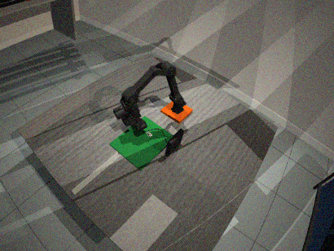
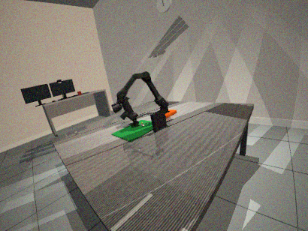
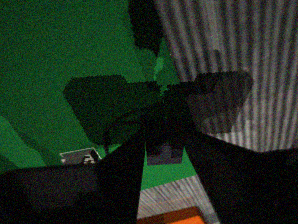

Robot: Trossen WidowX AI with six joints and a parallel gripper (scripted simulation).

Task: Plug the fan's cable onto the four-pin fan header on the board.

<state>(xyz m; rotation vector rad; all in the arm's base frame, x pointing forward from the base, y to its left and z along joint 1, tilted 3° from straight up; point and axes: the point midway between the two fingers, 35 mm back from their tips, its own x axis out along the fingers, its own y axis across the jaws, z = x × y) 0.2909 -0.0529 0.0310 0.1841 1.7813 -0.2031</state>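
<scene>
My gripper tip is 1 cm past the pale four-pin header, 9 cm to the right of it and 1 cm above it. From my gripper tip the other things lie so: green board (5 cm ahead, 10 cm to the left, 2 cm below); then dark fan (5 cm behind, 24 cm to the left, 5 cm above); then dark plug (1 cm behind).
</scene>
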